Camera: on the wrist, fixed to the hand. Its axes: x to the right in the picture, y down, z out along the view.
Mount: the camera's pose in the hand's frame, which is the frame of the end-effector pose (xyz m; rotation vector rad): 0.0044 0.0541 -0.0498 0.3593 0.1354 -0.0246
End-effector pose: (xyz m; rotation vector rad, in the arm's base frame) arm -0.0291 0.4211 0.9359 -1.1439 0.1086 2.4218
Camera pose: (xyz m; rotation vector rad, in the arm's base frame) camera -0.0195 0.3615 0.8936 -1.1289 0.5452 2.1843
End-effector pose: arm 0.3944 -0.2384 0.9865 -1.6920 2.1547 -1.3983
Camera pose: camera 0.3255 -0.2130 0.9813 -1.5328 1.8018 -1.8221
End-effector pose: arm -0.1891 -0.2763 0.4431 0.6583 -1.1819 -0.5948
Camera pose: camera -0.1359 -0.2355 0.4737 1.0033 -1.1643 -0.3529
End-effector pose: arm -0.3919 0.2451 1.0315 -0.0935 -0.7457 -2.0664
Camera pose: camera -0.3416 0.1930 1.0179 0.2555 -1.0227 -1.9079
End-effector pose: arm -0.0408 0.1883 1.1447 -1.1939 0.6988 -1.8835
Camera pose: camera -0.0699 0.1573 1.0846 -0.8566 0.3930 -2.0198
